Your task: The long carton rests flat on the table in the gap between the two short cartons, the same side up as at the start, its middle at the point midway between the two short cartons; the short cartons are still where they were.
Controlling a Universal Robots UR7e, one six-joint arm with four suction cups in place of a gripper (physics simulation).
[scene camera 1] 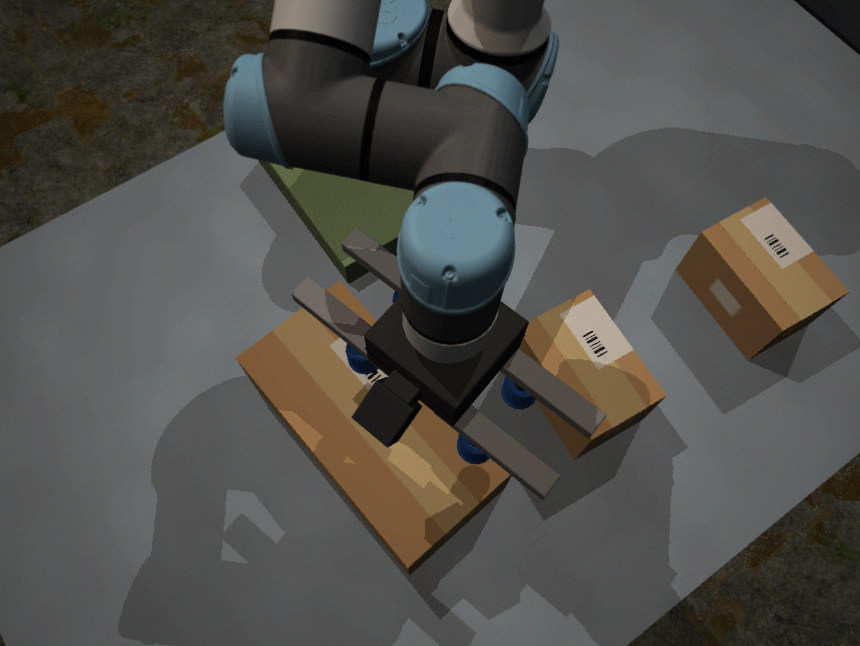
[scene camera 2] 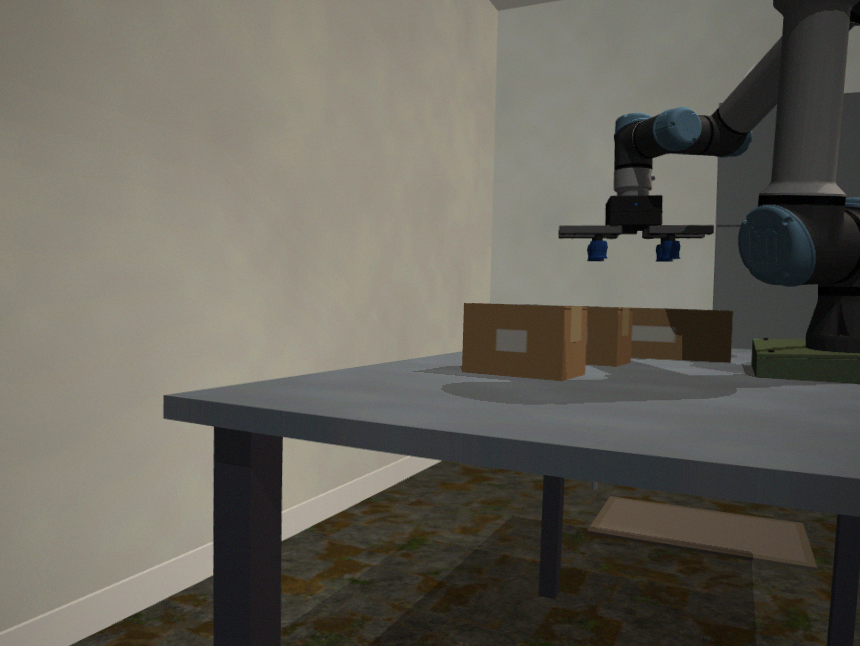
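Where they show: end effector, tool point: [scene camera 2: 632, 259]; arm's base, origin of the base link: [scene camera 2: 858, 347].
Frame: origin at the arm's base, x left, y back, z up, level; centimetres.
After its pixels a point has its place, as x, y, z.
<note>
The long carton [scene camera 1: 326, 424] @[-32.6, -28.3, 5.3] [scene camera 2: 705, 337] @[-20.1, -20.8, -0.1] lies flat on the table, label side up, outside the gap, left of both short cartons in scene camera 1. Its label is partly hidden by the tool. One short carton [scene camera 1: 573, 347] @[-6.1, -41.2, 5.3] [scene camera 2: 606, 337] @[0.5, -39.4, 0.1] stands in the middle. The other short carton [scene camera 1: 778, 278] @[18.4, -52.4, 5.3] [scene camera 2: 510, 319] @[25.0, -52.1, 3.2] stands at the right in scene camera 1 and nearest in scene camera 2. Table shows between them. My gripper [scene camera 1: 444, 375] @[-21.9, -35.2, 15.1] [scene camera 2: 633, 248] @[-21.9, -35.2, 15.1] is open, its blue cups facing down, holding nothing. It hangs above carton height, over the long carton's side and the space beside the middle short carton.
The green base plate [scene camera 1: 340, 215] @[-12.1, -6.6, 0.3] [scene camera 2: 799, 362] @[8.2, -10.7, -2.2] of the arm is on the table [scene camera 1: 90, 333] @[-45.6, 5.2, -4.8] [scene camera 2: 347, 417] @[63.6, -59.6, -4.8], close to the long carton's back end. The arm hides part of it in scene camera 1. A wall [scene camera 2: 278, 208] rises behind the table in scene camera 2.
</note>
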